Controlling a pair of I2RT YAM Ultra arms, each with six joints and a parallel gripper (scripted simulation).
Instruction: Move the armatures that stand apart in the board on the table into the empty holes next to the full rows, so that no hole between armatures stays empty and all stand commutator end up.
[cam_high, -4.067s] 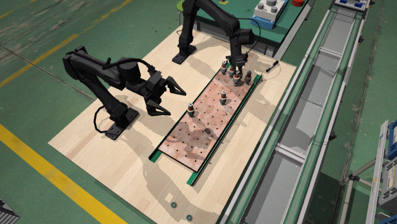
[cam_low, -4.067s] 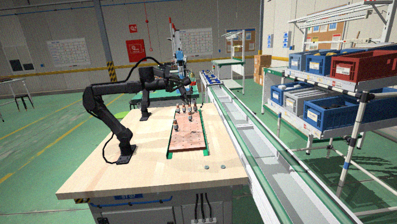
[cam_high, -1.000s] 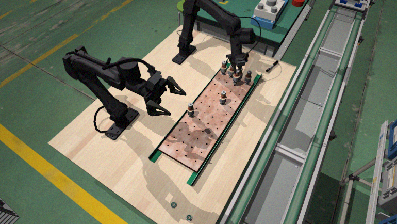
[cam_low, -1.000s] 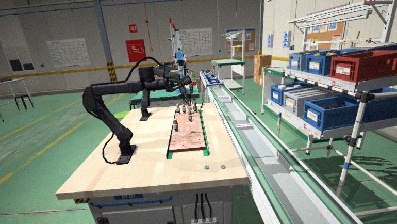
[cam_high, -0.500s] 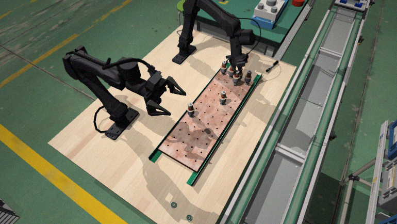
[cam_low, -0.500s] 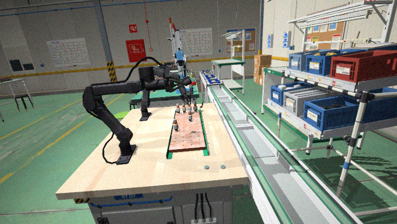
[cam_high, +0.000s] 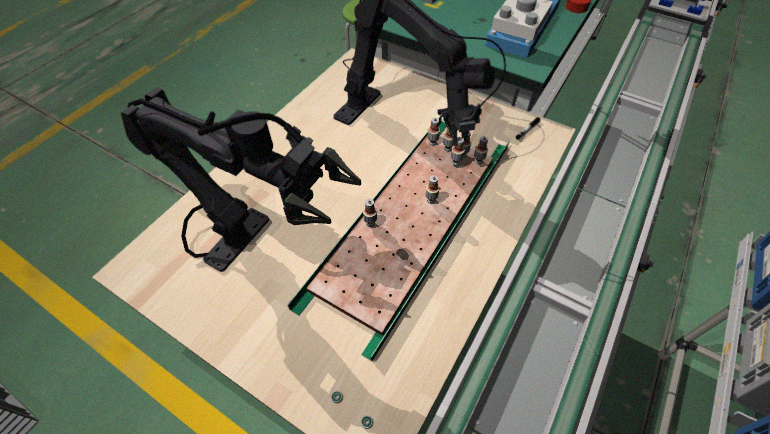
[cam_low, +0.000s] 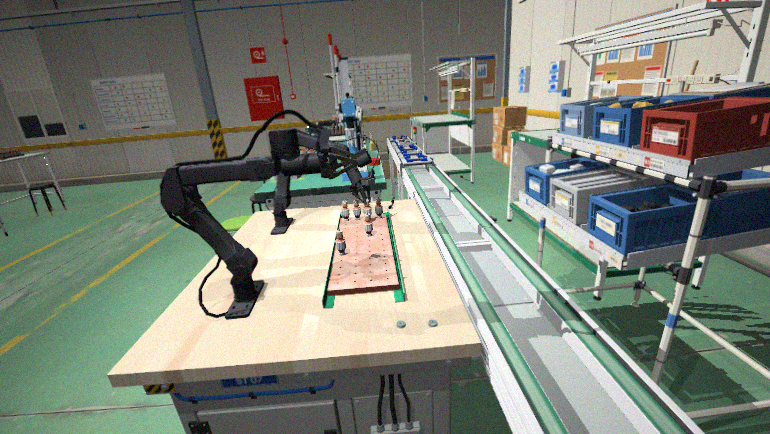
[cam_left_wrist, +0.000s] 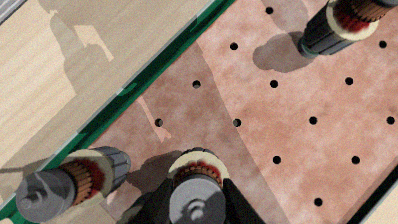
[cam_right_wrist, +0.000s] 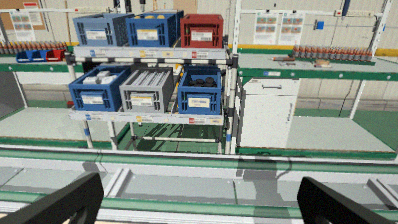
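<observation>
The copper-coloured board lies 4 cm behind my left hand, 23 cm to the right of it and 11 cm below it. Round my left hand: black marker 14 cm ahead, 29 cm to the left, 12 cm below.
</observation>
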